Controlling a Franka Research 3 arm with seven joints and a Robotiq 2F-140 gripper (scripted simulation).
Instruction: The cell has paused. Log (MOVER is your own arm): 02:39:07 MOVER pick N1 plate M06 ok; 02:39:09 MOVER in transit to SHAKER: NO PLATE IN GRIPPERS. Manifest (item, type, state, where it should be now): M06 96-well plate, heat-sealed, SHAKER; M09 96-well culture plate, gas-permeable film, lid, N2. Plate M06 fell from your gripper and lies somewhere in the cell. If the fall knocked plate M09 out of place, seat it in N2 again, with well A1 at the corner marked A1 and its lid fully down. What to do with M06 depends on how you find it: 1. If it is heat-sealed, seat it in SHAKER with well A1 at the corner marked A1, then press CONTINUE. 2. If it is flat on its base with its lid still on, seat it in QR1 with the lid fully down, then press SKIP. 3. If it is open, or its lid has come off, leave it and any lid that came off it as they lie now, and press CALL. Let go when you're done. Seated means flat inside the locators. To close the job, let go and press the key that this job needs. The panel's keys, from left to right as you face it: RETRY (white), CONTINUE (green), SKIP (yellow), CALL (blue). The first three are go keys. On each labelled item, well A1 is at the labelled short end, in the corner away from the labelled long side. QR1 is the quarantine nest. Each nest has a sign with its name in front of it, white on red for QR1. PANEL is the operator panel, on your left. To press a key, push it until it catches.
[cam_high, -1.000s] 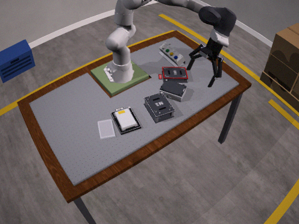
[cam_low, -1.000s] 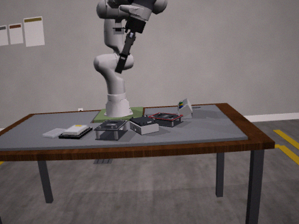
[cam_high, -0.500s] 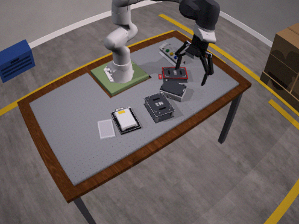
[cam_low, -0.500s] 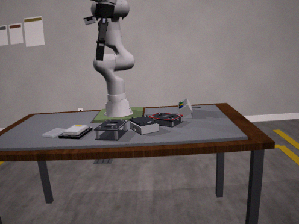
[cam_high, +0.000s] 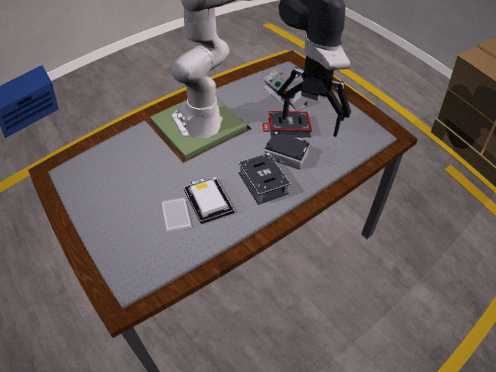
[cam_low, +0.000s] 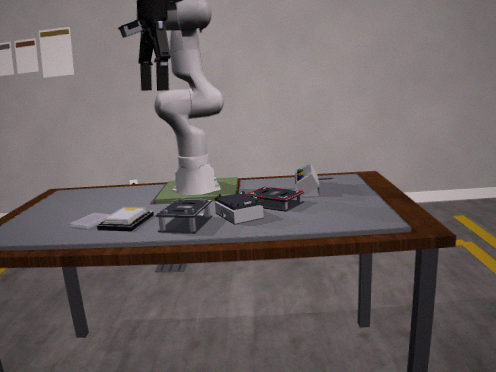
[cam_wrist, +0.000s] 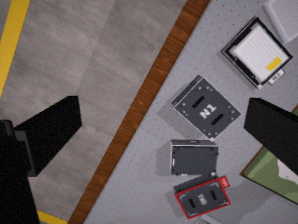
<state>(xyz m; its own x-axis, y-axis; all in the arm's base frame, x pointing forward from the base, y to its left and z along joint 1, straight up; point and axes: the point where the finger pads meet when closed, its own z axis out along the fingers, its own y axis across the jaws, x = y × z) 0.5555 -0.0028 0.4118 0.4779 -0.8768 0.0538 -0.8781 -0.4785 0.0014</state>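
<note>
Right now my hand is 24 cm past the heat-sealed plate, 31 cm to the left of it and 42 cm above it. Round my hand: blue call key: 47 cm behind, 39 cm to the left, 36 cm below; then yellow skip key: 52 cm behind, 40 cm to the left, 36 cm below; then dark nest N1: 19 cm behind, 2 cm to the left, 37 cm below.
</note>
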